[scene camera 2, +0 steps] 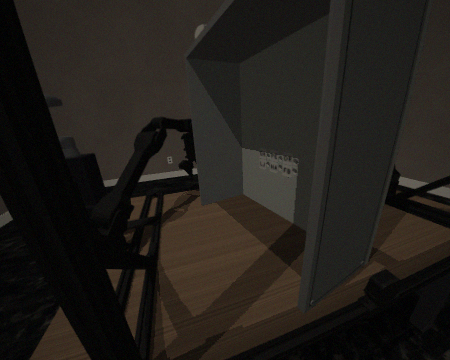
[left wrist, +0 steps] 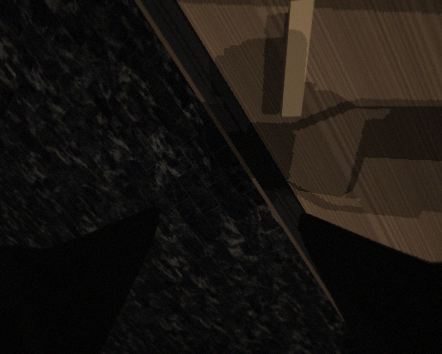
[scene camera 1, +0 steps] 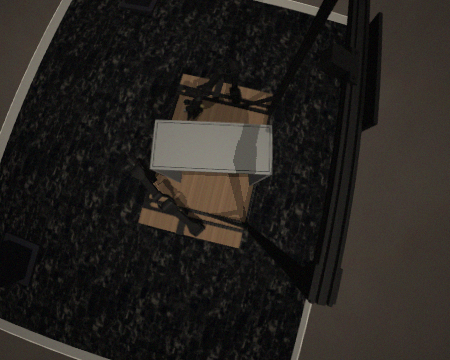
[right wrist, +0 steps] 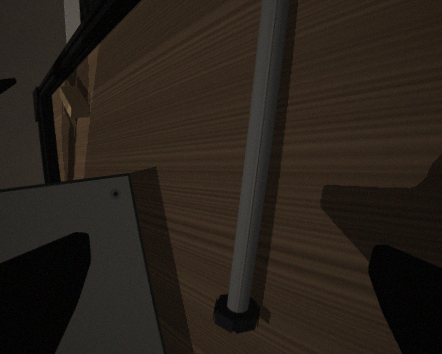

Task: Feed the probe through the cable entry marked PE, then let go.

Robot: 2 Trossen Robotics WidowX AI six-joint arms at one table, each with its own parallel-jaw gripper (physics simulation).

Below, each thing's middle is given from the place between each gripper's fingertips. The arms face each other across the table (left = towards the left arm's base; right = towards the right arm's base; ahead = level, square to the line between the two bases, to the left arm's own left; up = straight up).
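There's the grey cabinet [scene camera 2: 370, 59], and from my left hand it's 45 cm behind, 16 cm to the right and 20 cm above. The tan block [left wrist: 298, 27] is 7 cm below that same left hand, 6 cm to the right of it and 8 cm behind it.
From my right hand, the grey cabinet is 29 cm to the left, 28 cm behind and 22 cm above. As for the tan block, my right hand is 40 cm to the right of it, 9 cm short of it and 5 cm above it.
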